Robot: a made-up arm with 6 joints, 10 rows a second.
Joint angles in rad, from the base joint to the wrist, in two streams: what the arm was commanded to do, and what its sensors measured. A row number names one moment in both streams.
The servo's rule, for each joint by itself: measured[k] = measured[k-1] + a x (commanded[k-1-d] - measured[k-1]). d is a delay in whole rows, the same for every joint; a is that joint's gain. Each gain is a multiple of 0.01, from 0.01 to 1. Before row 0 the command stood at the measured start. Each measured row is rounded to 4 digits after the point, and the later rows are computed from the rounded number. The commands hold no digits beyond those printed.
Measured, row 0:
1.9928 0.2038 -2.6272 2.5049 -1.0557 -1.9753
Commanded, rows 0 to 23:
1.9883 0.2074 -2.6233 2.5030 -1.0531 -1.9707
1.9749 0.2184 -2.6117 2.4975 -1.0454 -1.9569
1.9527 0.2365 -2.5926 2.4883 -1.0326 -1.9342
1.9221 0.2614 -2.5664 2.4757 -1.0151 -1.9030
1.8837 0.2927 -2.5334 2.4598 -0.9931 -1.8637
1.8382 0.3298 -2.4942 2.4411 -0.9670 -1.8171
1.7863 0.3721 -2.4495 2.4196 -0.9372 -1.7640
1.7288 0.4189 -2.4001 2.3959 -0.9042 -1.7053
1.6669 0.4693 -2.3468 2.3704 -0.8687 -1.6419
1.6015 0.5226 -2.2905 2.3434 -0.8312 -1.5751
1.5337 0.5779 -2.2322 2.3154 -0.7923 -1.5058
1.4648 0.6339 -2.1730 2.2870 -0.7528 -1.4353
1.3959 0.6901 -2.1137 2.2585 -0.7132 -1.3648
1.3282 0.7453 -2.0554 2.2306 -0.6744 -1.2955
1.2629 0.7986 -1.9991 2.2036 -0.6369 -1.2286
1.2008 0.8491 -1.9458 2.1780 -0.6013 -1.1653
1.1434 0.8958 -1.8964 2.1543 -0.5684 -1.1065
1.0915 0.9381 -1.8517 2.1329 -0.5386 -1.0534
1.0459 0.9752 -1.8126 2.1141 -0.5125 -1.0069
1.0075 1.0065 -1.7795 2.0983 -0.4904 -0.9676
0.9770 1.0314 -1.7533 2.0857 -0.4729 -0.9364
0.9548 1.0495 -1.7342 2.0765 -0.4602 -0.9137
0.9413 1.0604 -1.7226 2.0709 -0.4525 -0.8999
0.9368 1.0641 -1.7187 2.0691 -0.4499 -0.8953
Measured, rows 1 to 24:
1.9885 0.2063 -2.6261 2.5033 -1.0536 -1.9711
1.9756 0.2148 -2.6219 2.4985 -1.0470 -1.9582
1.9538 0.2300 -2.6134 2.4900 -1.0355 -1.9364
1.9237 0.2520 -2.5998 2.4781 -1.0192 -1.9060
1.8857 0.2805 -2.5805 2.4629 -0.9983 -1.8675
1.8406 0.3150 -2.5555 2.4448 -0.9733 -1.8216
1.7890 0.3550 -2.5248 2.4239 -0.9444 -1.7692
1.7318 0.3997 -2.4886 2.4007 -0.9122 -1.7111
1.6701 0.4484 -2.4475 2.3756 -0.8774 -1.6481
1.6049 0.5003 -2.4020 2.3489 -0.8404 -1.5817
1.5373 0.5546 -2.3528 2.3211 -0.8019 -1.5126
1.4684 0.6101 -2.3007 2.2928 -0.7626 -1.4423
1.3995 0.6661 -2.2465 2.2643 -0.7231 -1.3718
1.3318 0.7215 -2.1911 2.2363 -0.6841 -1.3024
1.2663 0.7755 -2.1354 2.2092 -0.6463 -1.2352
1.2041 0.8270 -2.0804 2.1833 -0.6103 -1.1716
1.1464 0.8752 -2.0270 2.1592 -0.5768 -1.1124
1.0942 0.9192 -1.9762 2.1374 -0.5462 -1.0587
1.0483 0.9584 -1.9288 2.1181 -0.5192 -1.0116
1.0095 0.9921 -1.8855 2.1017 -0.4962 -0.9716
0.9786 1.0196 -1.8472 2.0884 -0.4776 -0.9396
0.9560 1.0405 -1.8144 2.0785 -0.4637 -0.9160
0.9420 1.0544 -1.7878 2.0722 -0.4547 -0.9013
0.9371 1.0612 -1.7678 2.0696 -0.4509 -0.8958
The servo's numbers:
d 0
a 0.95 0.70 0.29 0.83 0.80 0.91

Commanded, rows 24 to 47:
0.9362 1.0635 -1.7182 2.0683 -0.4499 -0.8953
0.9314 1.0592 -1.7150 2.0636 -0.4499 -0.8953
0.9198 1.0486 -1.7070 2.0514 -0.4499 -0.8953
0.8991 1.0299 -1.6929 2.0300 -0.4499 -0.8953
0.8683 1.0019 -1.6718 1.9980 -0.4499 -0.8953
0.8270 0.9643 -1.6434 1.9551 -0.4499 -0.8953
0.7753 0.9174 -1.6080 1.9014 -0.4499 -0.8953
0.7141 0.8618 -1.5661 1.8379 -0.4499 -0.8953
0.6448 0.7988 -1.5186 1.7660 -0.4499 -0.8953
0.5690 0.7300 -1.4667 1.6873 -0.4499 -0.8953
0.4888 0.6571 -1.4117 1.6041 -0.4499 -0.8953
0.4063 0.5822 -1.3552 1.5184 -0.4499 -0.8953
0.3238 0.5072 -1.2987 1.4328 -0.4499 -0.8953
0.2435 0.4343 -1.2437 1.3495 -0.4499 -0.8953
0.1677 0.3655 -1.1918 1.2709 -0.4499 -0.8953
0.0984 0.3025 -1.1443 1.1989 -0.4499 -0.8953
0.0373 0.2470 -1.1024 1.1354 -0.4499 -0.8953
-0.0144 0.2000 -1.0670 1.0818 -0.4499 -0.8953
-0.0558 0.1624 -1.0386 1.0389 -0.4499 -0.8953
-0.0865 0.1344 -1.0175 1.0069 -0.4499 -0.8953
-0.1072 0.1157 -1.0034 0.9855 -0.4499 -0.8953
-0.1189 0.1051 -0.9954 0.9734 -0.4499 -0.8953
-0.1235 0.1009 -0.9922 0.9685 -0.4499 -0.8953
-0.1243 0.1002 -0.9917 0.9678 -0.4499 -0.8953
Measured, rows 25 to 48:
0.9362 1.0628 -1.7534 2.0685 -0.4501 -0.8953
0.9316 1.0603 -1.7423 2.0644 -0.4499 -0.8953
0.9204 1.0521 -1.7321 2.0536 -0.4499 -0.8953
0.9002 1.0366 -1.7207 2.0340 -0.4499 -0.8953
0.8699 1.0123 -1.7065 2.0041 -0.4499 -0.8953
0.8291 0.9787 -1.6882 1.9634 -0.4499 -0.8953
0.7780 0.9358 -1.6649 1.9119 -0.4499 -0.8953
0.7173 0.8840 -1.6362 1.8505 -0.4499 -0.8953
0.6484 0.8244 -1.6021 1.7804 -0.4499 -0.8953
0.5730 0.7583 -1.5628 1.7031 -0.4499 -0.8953
0.4930 0.6875 -1.5190 1.6209 -0.4499 -0.8953
0.4106 0.6138 -1.4715 1.5358 -0.4499 -0.8953
0.3281 0.5392 -1.4214 1.4503 -0.4499 -0.8953
0.2477 0.4658 -1.3699 1.3666 -0.4499 -0.8953
0.1717 0.3956 -1.3183 1.2872 -0.4499 -0.8953
0.1021 0.3304 -1.2678 1.2139 -0.4499 -0.8953
0.0405 0.2720 -1.2198 1.1487 -0.4499 -0.8953
-0.0117 0.2216 -1.1755 1.0932 -0.4499 -0.8953
-0.0536 0.1802 -1.1358 1.0481 -0.4499 -0.8953
-0.0849 0.1481 -1.1015 1.0139 -0.4499 -0.8953
-0.1061 0.1254 -1.0731 0.9903 -0.4499 -0.8953
-0.1183 0.1112 -1.0506 0.9763 -0.4499 -0.8953
-0.1232 0.1040 -1.0337 0.9698 -0.4499 -0.8953
-0.1242 0.1013 -1.0215 0.9681 -0.4499 -0.8953

